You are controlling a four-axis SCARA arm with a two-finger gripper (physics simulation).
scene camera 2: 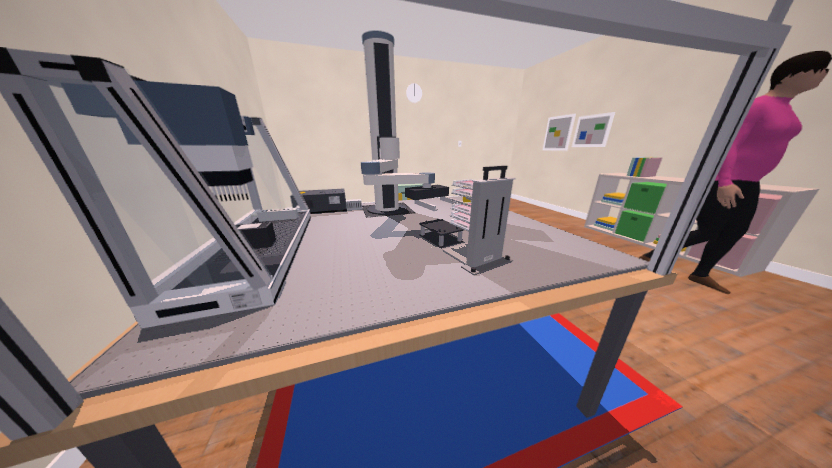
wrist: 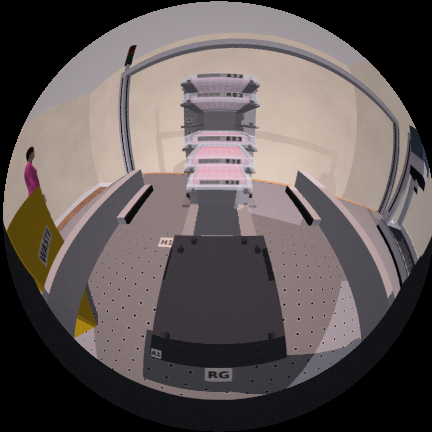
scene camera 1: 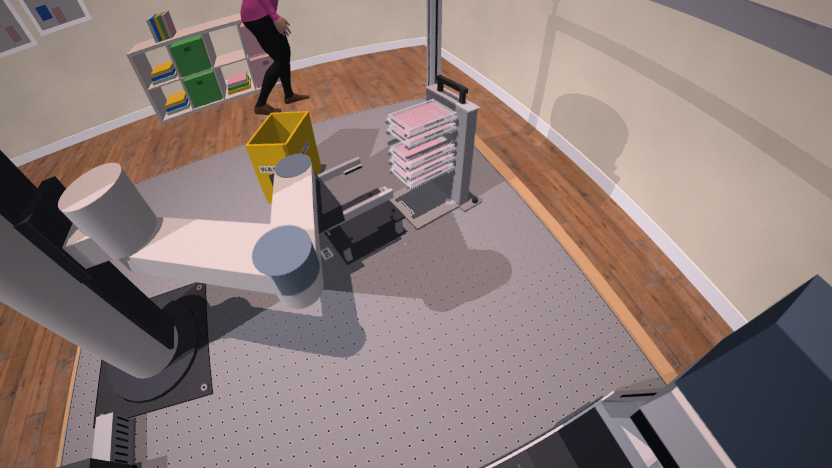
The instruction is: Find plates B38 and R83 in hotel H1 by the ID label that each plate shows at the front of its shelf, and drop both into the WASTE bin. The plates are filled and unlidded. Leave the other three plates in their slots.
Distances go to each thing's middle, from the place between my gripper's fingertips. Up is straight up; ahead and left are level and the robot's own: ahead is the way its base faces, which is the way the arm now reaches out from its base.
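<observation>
Grey frame post point(scene camera 2: 761, 58): 12 cm above my hand, 56 cm to the left of it, 41 cm ahead of it.
</observation>
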